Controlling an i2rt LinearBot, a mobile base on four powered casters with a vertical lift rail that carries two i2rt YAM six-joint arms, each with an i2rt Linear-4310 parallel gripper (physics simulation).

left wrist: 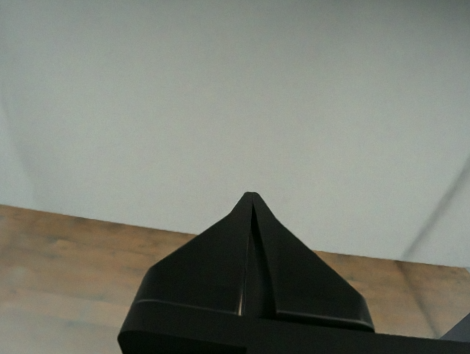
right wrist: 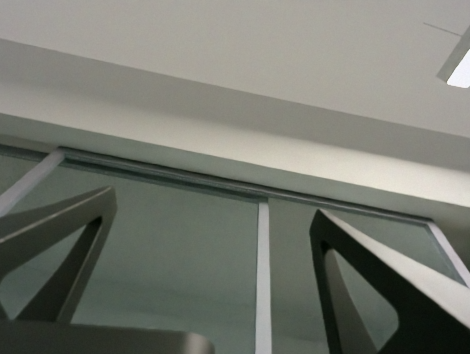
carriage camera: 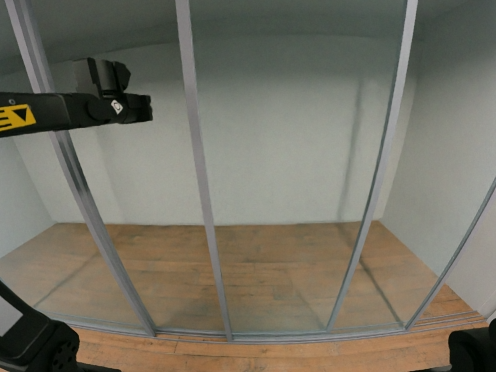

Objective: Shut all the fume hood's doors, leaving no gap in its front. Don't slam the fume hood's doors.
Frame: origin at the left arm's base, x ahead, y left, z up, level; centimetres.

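Seen in the pictures: left gripper, fingertip midpoint: (left wrist: pixel 250 202) (carriage camera: pixel 151 109); right gripper, fingertip midpoint: (right wrist: pixel 217 208).
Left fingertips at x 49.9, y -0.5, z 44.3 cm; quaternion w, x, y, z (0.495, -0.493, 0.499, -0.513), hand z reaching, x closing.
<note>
A point is followed by its place in that frame.
The fume hood's glass doors have pale upright frames. In the carriage camera view, a doubled frame (carriage camera: pixel 90 205) @(y 36.9, x 49.8, z 10.2 cm) stands at the left, one frame (carriage camera: pixel 201 165) @(y -15.6, x 46.2, z 26.4 cm) left of centre, another frame (carriage camera: pixel 381 167) @(y -74.6, x 47.0, z 24.3 cm) right of centre, and a slanting frame (carriage camera: pixel 457 255) @(y -128.9, x 46.8, z -19.7 cm) at the right. Right of that last frame, an uncovered gap shows at the hood's right end. My left gripper (carriage camera: pixel 149 108) @(y -0.5, x 49.9, z 44.3 cm) (left wrist: pixel 250 202) @(y -0.5, x 49.9, z 44.3 cm) is shut and empty, in front of the pane between the doubled frame and the left-of-centre frame. My right gripper (right wrist: pixel 217 208) @(y -63.9, x 3.3, z 43.5 cm) is open and empty, pointing up at the hood's top; door frames (right wrist: pixel 263 280) @(y -76.8, x 47.0, z 67.0 cm) show beyond it.
The bottom track (carriage camera: pixel 280 339) @(y -46.3, x 46.7, z -84.2 cm) runs along the hood's front edge. The top track (right wrist: pixel 175 175) @(y -49.5, x 46.6, z 95.8 cm) runs under a pale header (right wrist: pixel 210 150) @(y -58.5, x 38.3, z 100.4 cm). A ceiling lamp (right wrist: pixel 461 72) @(y -125.1, x 8.0, z 119.3 cm) shows at the upper right. Black arm parts (carriage camera: pixel 40 335) @(y -3.1, x 2.2, z 16.4 cm) (carriage camera: pixel 472 347) @(y -61.4, x 2.5, z 13.1 cm) fill both lower corners of the carriage camera view.
</note>
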